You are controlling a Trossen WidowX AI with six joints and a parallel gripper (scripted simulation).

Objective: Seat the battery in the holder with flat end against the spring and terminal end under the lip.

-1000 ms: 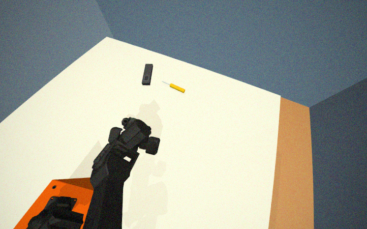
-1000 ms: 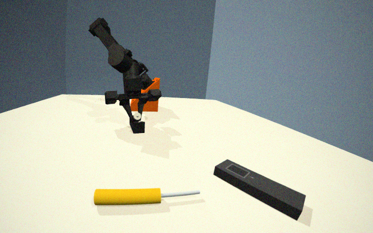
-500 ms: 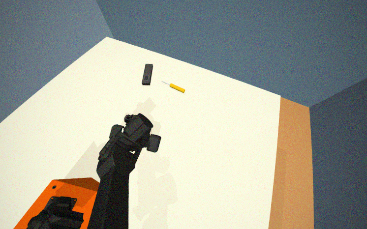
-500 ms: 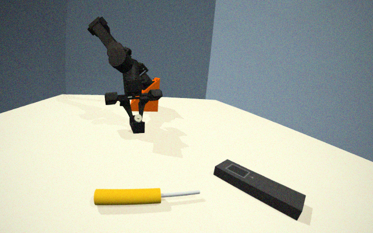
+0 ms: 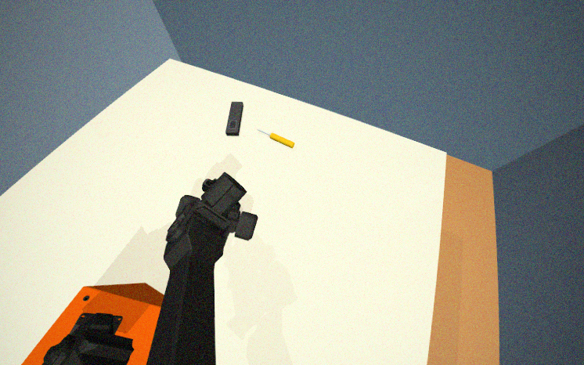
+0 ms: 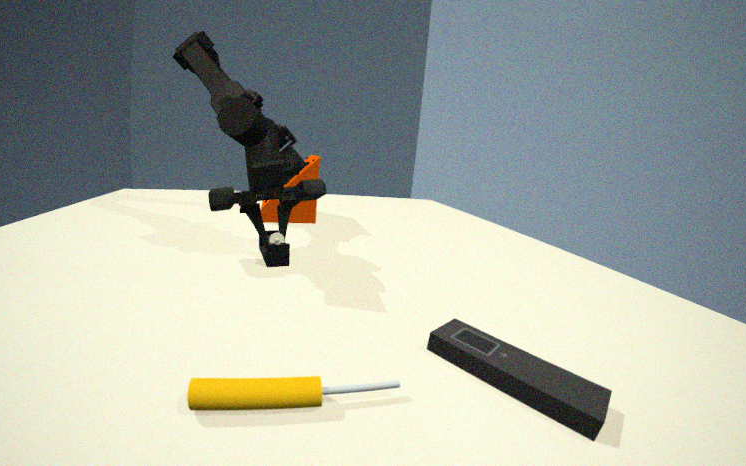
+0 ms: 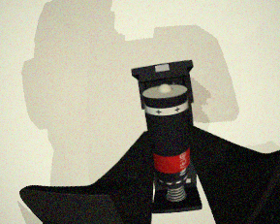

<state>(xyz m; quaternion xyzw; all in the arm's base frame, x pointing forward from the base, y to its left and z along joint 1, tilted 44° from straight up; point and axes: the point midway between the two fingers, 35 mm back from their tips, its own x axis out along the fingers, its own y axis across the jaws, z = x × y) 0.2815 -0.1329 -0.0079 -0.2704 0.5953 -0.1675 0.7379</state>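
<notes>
Right now my gripper tip is 1 cm below the battery. Also, from my gripper tip: black remote-like box (35 cm ahead, 16 cm to the left); yellow-handled screwdriver (32 cm ahead, 1 cm to the right, 1 cm below).
</notes>
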